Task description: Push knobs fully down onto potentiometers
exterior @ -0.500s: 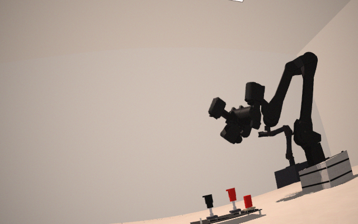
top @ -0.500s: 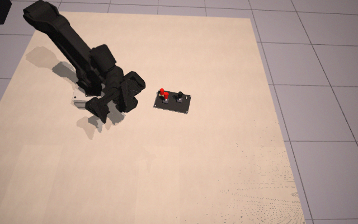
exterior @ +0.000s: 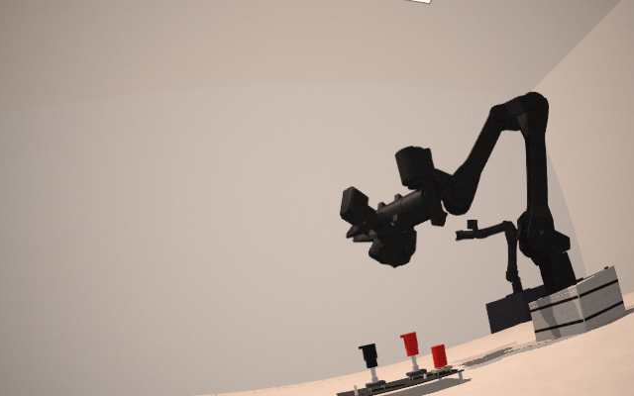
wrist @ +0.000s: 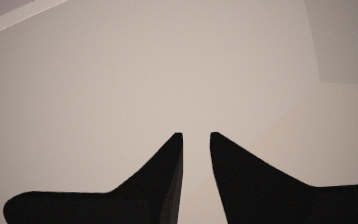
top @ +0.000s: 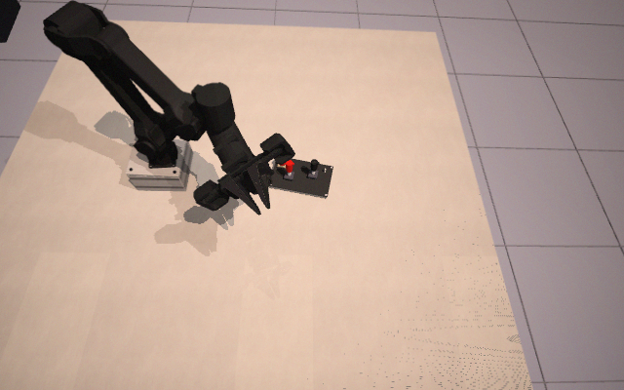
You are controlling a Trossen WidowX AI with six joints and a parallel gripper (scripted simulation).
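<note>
The red knob lies 240 mm to the left of my gripper tip, 230 mm below it and 70 mm ahead of it. Also, from my gripper tip: black knob 240 mm to the left, 230 mm below, 140 mm ahead.
</note>
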